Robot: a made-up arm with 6 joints. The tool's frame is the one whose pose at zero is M. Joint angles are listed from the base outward.
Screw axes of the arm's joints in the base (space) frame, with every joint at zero. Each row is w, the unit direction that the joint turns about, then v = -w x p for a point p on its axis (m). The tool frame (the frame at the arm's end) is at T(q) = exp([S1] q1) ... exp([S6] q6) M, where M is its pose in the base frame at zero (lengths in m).
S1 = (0, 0, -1, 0, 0, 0)
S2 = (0, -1, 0, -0.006, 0, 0.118)
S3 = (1, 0, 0, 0, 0.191, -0.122)
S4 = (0, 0, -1, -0.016, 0.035, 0)
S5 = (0, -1, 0, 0.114, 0, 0.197)
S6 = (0, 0, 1, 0.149, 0.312, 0)
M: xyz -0.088 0.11 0.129 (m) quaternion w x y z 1 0 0 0
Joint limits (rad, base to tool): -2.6..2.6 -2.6..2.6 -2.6..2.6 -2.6..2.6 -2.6..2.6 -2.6..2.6
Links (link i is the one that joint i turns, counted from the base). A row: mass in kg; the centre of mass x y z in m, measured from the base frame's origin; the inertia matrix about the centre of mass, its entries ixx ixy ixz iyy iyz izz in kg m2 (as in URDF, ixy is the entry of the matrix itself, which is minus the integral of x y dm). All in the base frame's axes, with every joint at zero. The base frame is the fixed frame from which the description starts. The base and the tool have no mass.
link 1: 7.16; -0.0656 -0.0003 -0.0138; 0.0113 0 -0.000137 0.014 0 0.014
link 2: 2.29; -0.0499 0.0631 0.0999; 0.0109 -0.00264 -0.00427 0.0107 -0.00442 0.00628
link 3: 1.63; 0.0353 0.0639 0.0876; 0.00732 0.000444 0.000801 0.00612 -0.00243 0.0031
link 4: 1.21; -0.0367 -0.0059 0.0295; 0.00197 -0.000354 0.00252 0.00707 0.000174 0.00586
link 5: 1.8; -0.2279 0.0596 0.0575; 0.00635 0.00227 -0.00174 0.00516 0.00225 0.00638
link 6: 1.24; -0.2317 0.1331 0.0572; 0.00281 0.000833 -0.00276 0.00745 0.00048 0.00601
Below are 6 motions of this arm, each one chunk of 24 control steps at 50 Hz.
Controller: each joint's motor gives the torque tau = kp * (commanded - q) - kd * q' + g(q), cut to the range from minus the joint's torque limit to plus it. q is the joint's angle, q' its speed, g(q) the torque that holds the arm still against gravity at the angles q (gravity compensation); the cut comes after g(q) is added. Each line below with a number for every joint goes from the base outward.
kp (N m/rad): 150 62 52 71 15 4.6
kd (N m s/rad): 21 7.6 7.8 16 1.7 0.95
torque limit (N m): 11 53 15 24 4.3 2.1
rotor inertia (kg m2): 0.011 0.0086 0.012 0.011 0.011 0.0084
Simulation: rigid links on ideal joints. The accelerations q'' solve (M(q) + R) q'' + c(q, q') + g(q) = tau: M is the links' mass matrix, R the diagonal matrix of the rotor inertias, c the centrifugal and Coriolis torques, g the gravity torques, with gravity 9.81 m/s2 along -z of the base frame. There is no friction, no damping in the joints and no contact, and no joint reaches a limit. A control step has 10 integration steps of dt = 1/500 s. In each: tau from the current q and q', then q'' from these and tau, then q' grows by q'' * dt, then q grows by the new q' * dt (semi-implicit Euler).
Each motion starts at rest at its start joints. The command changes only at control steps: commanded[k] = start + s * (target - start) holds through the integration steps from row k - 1 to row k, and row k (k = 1, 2, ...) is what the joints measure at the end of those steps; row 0 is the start. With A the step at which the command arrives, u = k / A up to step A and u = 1 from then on. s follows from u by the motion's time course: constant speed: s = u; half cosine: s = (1 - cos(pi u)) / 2; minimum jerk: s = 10 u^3 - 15 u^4 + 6 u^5; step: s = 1 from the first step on.
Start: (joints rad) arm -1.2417 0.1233 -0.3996 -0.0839 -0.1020 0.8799
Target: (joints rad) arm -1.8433 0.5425 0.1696 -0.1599 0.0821 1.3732
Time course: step
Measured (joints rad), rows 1 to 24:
1: -1.2483 0.1446 -0.3649 -0.0941 -0.0965 0.8856
2: -1.2795 0.1846 -0.3044 -0.0961 -0.0859 0.9088
3: -1.3281 0.2318 -0.2390 -0.0930 -0.0665 0.9448
4: -1.3881 0.2798 -0.1764 -0.0893 -0.0412 0.9871
5: -1.4468 0.3256 -0.1219 -0.0910 -0.0162 1.0310
6: -1.5002 0.3664 -0.0774 -0.0957 0.0040 1.0739
7: -1.5478 0.4013 -0.0414 -0.1019 0.0188 1.1138
8: -1.5898 0.4303 -0.0121 -0.1087 0.0295 1.1499
9: -1.6265 0.4541 0.0120 -0.1155 0.0370 1.1819
10: -1.6585 0.4732 0.0322 -0.1221 0.0426 1.2099
11: -1.6862 0.4886 0.0491 -0.1282 0.0467 1.2341
12: -1.7100 0.5008 0.0636 -0.1337 0.0501 1.2549
13: -1.7304 0.5105 0.0760 -0.1386 0.0529 1.2728
14: -1.7479 0.5181 0.0869 -0.1429 0.0554 1.2880
15: -1.7628 0.5241 0.0963 -0.1466 0.0577 1.3010
16: -1.7754 0.5288 0.1046 -0.1497 0.0598 1.3121
17: -1.7861 0.5324 0.1120 -0.1523 0.0618 1.3214
18: -1.7952 0.5352 0.1186 -0.1544 0.0637 1.3293
19: -1.8028 0.5373 0.1244 -0.1561 0.0655 1.3360
20: -1.8092 0.5390 0.1297 -0.1575 0.0672 1.3417
21: -1.8146 0.5402 0.1343 -0.1586 0.0688 1.3465
22: -1.8192 0.5411 0.1385 -0.1595 0.0703 1.3505
23: -1.8230 0.5417 0.1422 -0.1601 0.0716 1.3539
24: -1.8262 0.5422 0.1455 -0.1606 0.0728 1.3568

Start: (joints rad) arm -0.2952 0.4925 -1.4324 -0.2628 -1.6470 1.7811
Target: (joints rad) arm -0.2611 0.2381 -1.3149 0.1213 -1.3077 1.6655
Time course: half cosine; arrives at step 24
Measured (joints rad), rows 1 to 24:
1: -0.2952 0.4925 -1.4324 -0.2627 -1.6468 1.7811
2: -0.2951 0.4922 -1.4323 -0.2623 -1.6460 1.7809
3: -0.2950 0.4916 -1.4321 -0.2614 -1.6442 1.7806
4: -0.2947 0.4905 -1.4317 -0.2597 -1.6410 1.7800
5: -0.2943 0.4886 -1.4309 -0.2571 -1.6362 1.7790
6: -0.2938 0.4859 -1.4297 -0.2533 -1.6296 1.7777
7: -0.2932 0.4820 -1.4280 -0.2482 -1.6212 1.7760
8: -0.2924 0.4770 -1.4258 -0.2419 -1.6109 1.7738
9: -0.2915 0.4708 -1.4230 -0.2342 -1.5989 1.7712
10: -0.2905 0.4632 -1.4197 -0.2251 -1.5853 1.7681
11: -0.2893 0.4542 -1.4159 -0.2147 -1.5701 1.7647
12: -0.2880 0.4440 -1.4115 -0.2031 -1.5538 1.7609
13: -0.2867 0.4325 -1.4066 -0.1904 -1.5364 1.7568
14: -0.2852 0.4199 -1.4013 -0.1766 -1.5182 1.7523
15: -0.2837 0.4063 -1.3957 -0.1619 -1.4996 1.7476
16: -0.2821 0.3919 -1.3898 -0.1466 -1.4807 1.7427
17: -0.2805 0.3769 -1.3836 -0.1307 -1.4620 1.7376
18: -0.2789 0.3616 -1.3774 -0.1145 -1.4438 1.7324
19: -0.2773 0.3463 -1.3712 -0.0982 -1.4262 1.7272
20: -0.2757 0.3311 -1.3650 -0.0819 -1.4097 1.7221
21: -0.2741 0.3165 -1.3591 -0.0660 -1.3944 1.7171
22: -0.2726 0.3026 -1.3534 -0.0506 -1.3806 1.7122
23: -0.2711 0.2898 -1.3480 -0.0359 -1.3685 1.7077
24: -0.2698 0.2784 -1.3431 -0.0222 -1.3583 1.7034

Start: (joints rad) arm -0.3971 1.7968 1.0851 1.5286 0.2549 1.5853
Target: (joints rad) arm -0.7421 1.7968 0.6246 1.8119 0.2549 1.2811
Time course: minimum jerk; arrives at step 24
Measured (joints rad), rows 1 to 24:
1: -0.3971 1.7968 1.0851 1.5286 0.2549 1.5853
2: -0.3972 1.7969 1.0849 1.5287 0.2548 1.5853
3: -0.3974 1.7971 1.0842 1.5289 0.2547 1.5853
4: -0.3981 1.7975 1.0825 1.5295 0.2544 1.5851
5: -0.3994 1.7982 1.0795 1.5305 0.2540 1.5847
6: -0.4016 1.7991 1.0747 1.5321 0.2536 1.5840
7: -0.4051 1.8004 1.0676 1.5344 0.2532 1.5826
8: -0.4102 1.8018 1.0581 1.5377 0.2529 1.5805
9: -0.4170 1.8035 1.0459 1.5420 0.2526 1.5775
10: -0.4257 1.8052 1.0311 1.5474 0.2524 1.5733
11: -0.4365 1.8069 1.0137 1.5540 0.2523 1.5678
12: -0.4493 1.8084 0.9940 1.5618 0.2523 1.5609
13: -0.4642 1.8097 0.9722 1.5708 0.2522 1.5526
14: -0.4809 1.8106 0.9489 1.5810 0.2521 1.5429
15: -0.4993 1.8112 0.9243 1.5922 0.2520 1.5318
16: -0.5190 1.8113 0.8992 1.6043 0.2518 1.5193
17: -0.5397 1.8111 0.8738 1.6172 0.2516 1.5056
18: -0.5610 1.8104 0.8488 1.6306 0.2514 1.4908
19: -0.5824 1.8095 0.8247 1.6442 0.2512 1.4753
20: -0.6035 1.8083 0.8018 1.6580 0.2511 1.4591
21: -0.6238 1.8070 0.7805 1.6715 0.2511 1.4427
22: -0.6428 1.8056 0.7610 1.6846 0.2513 1.4264
23: -0.6602 1.8043 0.7436 1.6970 0.2517 1.4104
24: -0.6758 1.8031 0.7282 1.7087 0.2522 1.3952

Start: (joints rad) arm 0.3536 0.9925 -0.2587 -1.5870 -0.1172 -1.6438
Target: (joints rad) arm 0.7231 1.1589 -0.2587 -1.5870 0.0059 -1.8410
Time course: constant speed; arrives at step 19
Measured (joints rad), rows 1 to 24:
1: 0.3548 0.9929 -0.2581 -1.5877 -0.1165 -1.6447
2: 0.3578 0.9939 -0.2570 -1.5889 -0.1145 -1.6466
3: 0.3628 0.9953 -0.2553 -1.5902 -0.1111 -1.6492
4: 0.3697 0.9975 -0.2532 -1.5915 -0.1067 -1.6524
5: 0.3783 1.0004 -0.2508 -1.5927 -0.1014 -1.6560
6: 0.3884 1.0042 -0.2484 -1.5936 -0.0955 -1.6602
7: 0.3998 1.0088 -0.2461 -1.5944 -0.0891 -1.6648
8: 0.4125 1.0142 -0.2439 -1.5949 -0.0825 -1.6700
9: 0.4262 1.0203 -0.2420 -1.5953 -0.0757 -1.6757
10: 0.4408 1.0271 -0.2404 -1.5954 -0.0690 -1.6820
11: 0.4562 1.0345 -0.2392 -1.5955 -0.0624 -1.6887
12: 0.4722 1.0423 -0.2384 -1.5953 -0.0560 -1.6959
13: 0.4889 1.0505 -0.2381 -1.5951 -0.0498 -1.7036
14: 0.5060 1.0591 -0.2382 -1.5948 -0.0439 -1.7117
15: 0.5236 1.0680 -0.2386 -1.5945 -0.0382 -1.7202
16: 0.5415 1.0770 -0.2394 -1.5941 -0.0328 -1.7290
17: 0.5598 1.0863 -0.2405 -1.5938 -0.0275 -1.7381
18: 0.5783 1.0956 -0.2419 -1.5934 -0.0225 -1.7475
19: 0.5970 1.1051 -0.2435 -1.5930 -0.0175 -1.7571
20: 0.6148 1.1141 -0.2459 -1.5920 -0.0133 -1.7659
21: 0.6310 1.1226 -0.2489 -1.5906 -0.0103 -1.7737
22: 0.6454 1.1304 -0.2526 -1.5891 -0.0087 -1.7809
23: 0.6581 1.1375 -0.2566 -1.5877 -0.0082 -1.7874
24: 0.6691 1.1437 -0.2609 -1.5863 -0.0086 -1.7935

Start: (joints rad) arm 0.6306 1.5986 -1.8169 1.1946 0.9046 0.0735
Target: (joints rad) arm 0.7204 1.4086 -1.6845 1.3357 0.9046 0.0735
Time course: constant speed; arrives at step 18
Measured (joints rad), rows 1 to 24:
1: 0.6308 1.5984 -1.8166 1.1950 0.9045 0.0731
2: 0.6314 1.5978 -1.8157 1.1959 0.9044 0.0723
3: 0.6325 1.5963 -1.8142 1.1973 0.9044 0.0713
4: 0.6341 1.5938 -1.8120 1.1992 0.9044 0.0701
5: 0.6362 1.5902 -1.8092 1.2016 0.9046 0.0688
6: 0.6388 1.5855 -1.8059 1.2046 0.9047 0.0677
7: 0.6418 1.5797 -1.8020 1.2079 0.9050 0.0667
8: 0.6452 1.5730 -1.7976 1.2117 0.9052 0.0659
9: 0.6489 1.5653 -1.7927 1.2159 0.9055 0.0653
10: 0.6528 1.5568 -1.7875 1.2204 0.9057 0.0649
11: 0.6570 1.5476 -1.7819 1.2253 0.9060 0.0646
12: 0.6613 1.5378 -1.7760 1.2305 0.9062 0.0646
13: 0.6658 1.5276 -1.7698 1.2360 0.9064 0.0648
14: 0.6704 1.5171 -1.7634 1.2417 0.9065 0.0650
15: 0.6751 1.5062 -1.7568 1.2477 0.9066 0.0654
16: 0.6799 1.4952 -1.7500 1.2538 0.9067 0.0659
17: 0.6847 1.4841 -1.7431 1.2601 0.9067 0.0664
18: 0.6895 1.4729 -1.7361 1.2666 0.9068 0.0669
19: 0.6942 1.4618 -1.7293 1.2728 0.9068 0.0679
20: 0.6984 1.4513 -1.7229 1.2786 0.9067 0.0693
21: 0.7022 1.4416 -1.7171 1.2839 0.9064 0.0709
22: 0.7054 1.4330 -1.7119 1.2888 0.9060 0.0726
23: 0.7081 1.4256 -1.7072 1.2933 0.9054 0.0742
24: 0.7103 1.4193 -1.7031 1.2974 0.9048 0.0758

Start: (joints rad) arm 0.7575 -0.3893 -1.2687 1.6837 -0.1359 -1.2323
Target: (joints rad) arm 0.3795 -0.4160 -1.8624 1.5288 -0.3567 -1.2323
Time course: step
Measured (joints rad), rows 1 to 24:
1: 0.7414 -0.3929 -1.2916 1.6801 -0.1676 -1.2335
2: 0.6979 -0.4008 -1.3425 1.6720 -0.2178 -1.2374
3: 0.6536 -0.4089 -1.3996 1.6593 -0.2605 -1.2437
4: 0.6152 -0.4159 -1.4537 1.6455 -0.2901 -1.2498
5: 0.5824 -0.4215 -1.5034 1.6322 -0.3094 -1.2546
6: 0.5542 -0.4255 -1.5487 1.6203 -0.3214 -1.2577
7: 0.5301 -0.4280 -1.5896 1.6098 -0.3284 -1.2592
8: 0.5095 -0.4291 -1.6263 1.6007 -0.3320 -1.2593
9: 0.4917 -0.4289 -1.6591 1.5929 -0.3335 -1.2584
10: 0.4763 -0.4278 -1.6881 1.5862 -0.3338 -1.2567
11: 0.4631 -0.4259 -1.7137 1.5804 -0.3334 -1.2544
12: 0.4516 -0.4235 -1.7361 1.5753 -0.3328 -1.2517
13: 0.4417 -0.4208 -1.7557 1.5709 -0.3322 -1.2489
14: 0.4332 -0.4181 -1.7727 1.5670 -0.3319 -1.2460
15: 0.4258 -0.4155 -1.7874 1.5635 -0.3317 -1.2433
16: 0.4194 -0.4131 -1.8000 1.5604 -0.3319 -1.2407
17: 0.4138 -0.4110 -1.8108 1.5575 -0.3323 -1.2383
18: 0.4091 -0.4093 -1.8199 1.5550 -0.3330 -1.2362
19: 0.4049 -0.4080 -1.8277 1.5527 -0.3339 -1.2344
20: 0.4014 -0.4070 -1.8341 1.5505 -0.3351 -1.2329
21: 0.3983 -0.4064 -1.8395 1.5486 -0.3363 -1.2316
22: 0.3957 -0.4062 -1.8440 1.5468 -0.3377 -1.2306
23: 0.3934 -0.4062 -1.8477 1.5452 -0.3392 -1.2298
24: 0.3915 -0.4064 -1.8506 1.5438 -0.3408 -1.2293

